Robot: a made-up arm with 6 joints. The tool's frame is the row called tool.
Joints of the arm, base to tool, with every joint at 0 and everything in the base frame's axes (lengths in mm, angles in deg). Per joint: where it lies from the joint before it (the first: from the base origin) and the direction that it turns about. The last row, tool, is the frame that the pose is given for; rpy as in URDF.
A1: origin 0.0 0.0 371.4 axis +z
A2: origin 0.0 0.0 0.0 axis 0 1 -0.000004
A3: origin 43.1 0.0 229.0 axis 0 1 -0.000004
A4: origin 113.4 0.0 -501.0 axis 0 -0.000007 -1
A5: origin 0.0 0.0 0.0 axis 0 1 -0.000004
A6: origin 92.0 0.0 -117.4 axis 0 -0.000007 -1
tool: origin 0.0 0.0 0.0 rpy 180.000 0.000 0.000
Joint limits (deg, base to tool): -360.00..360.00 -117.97..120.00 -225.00..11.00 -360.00..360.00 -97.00..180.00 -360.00..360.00
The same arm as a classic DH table. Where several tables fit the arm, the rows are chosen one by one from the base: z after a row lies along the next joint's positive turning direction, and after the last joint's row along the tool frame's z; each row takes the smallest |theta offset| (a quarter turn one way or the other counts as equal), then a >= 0, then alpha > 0; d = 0 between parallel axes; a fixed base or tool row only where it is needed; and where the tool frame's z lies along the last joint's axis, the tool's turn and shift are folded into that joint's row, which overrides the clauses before.
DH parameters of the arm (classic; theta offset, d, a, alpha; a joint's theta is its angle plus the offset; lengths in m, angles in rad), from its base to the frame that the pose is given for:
A1: 0 0.3714 0 -1.5708
A2: -1.3848 0 0.233 0
A3: 1.3848 0 0.1134 -1.5708
A4: 0 0.501 0 1.5708
A5: 0 0 0.092 -1.5708
A6: 0 0.1174 0 0
Joint limits (rad, base to tool): -6.2832..6.2832 -2.059..2.0944 -3.927..0.192 -6.2832..6.2832 -1.693..3.1416 -6.2832..6.2832

